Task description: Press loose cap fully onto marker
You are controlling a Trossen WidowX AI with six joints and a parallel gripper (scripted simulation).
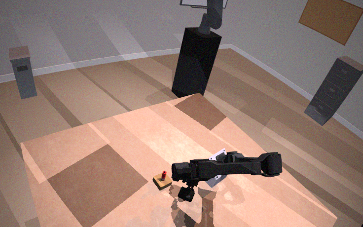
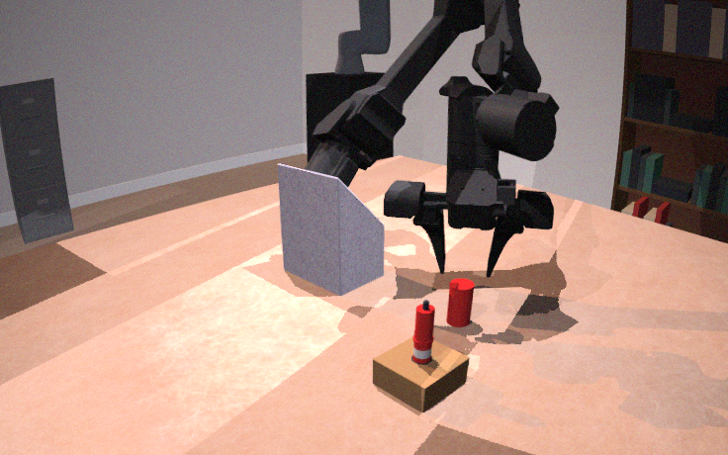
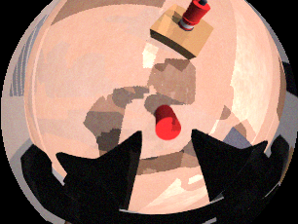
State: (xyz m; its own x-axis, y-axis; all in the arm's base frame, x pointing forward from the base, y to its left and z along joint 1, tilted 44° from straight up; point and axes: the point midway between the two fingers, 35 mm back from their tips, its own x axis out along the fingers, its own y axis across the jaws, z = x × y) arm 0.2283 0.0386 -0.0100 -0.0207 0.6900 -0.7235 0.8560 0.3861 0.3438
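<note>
My gripper tip is 4 cm above the red cap.
</note>
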